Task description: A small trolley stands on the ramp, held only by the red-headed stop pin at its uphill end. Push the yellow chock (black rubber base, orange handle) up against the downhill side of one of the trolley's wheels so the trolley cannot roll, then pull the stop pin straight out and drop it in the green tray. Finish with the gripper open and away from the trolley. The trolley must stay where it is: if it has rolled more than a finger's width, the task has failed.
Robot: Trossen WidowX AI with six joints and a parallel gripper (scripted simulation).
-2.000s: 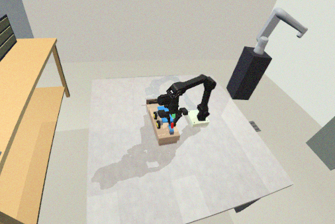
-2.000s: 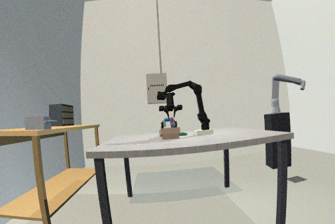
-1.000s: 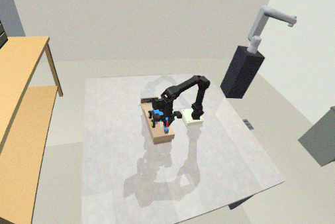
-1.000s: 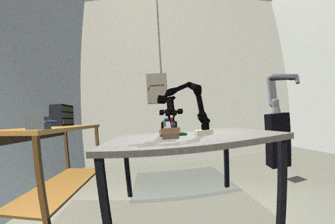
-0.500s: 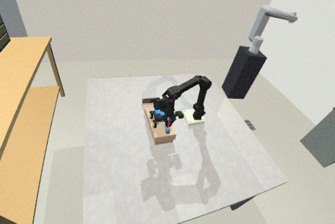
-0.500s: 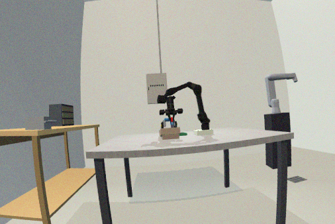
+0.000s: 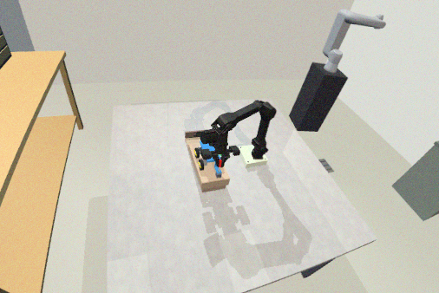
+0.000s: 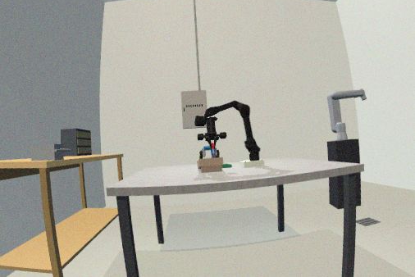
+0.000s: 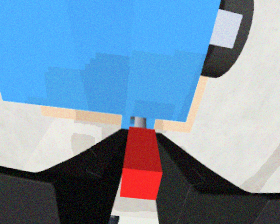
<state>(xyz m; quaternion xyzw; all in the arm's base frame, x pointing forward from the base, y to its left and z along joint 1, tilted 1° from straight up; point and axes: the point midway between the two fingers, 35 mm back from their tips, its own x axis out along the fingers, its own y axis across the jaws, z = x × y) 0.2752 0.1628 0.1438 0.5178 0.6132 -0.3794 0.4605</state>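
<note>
The green tray is 6 cm behind my gripper tip, 24 cm to the right of it and 15 cm below it. From my gripper tip the other things lie so: blue trolley (4 cm ahead, 10 cm to the right, 3 cm below); then yellow chock (21 cm to the right, 6 cm below); then red-headed stop pin (right at my gripper tip).
</note>
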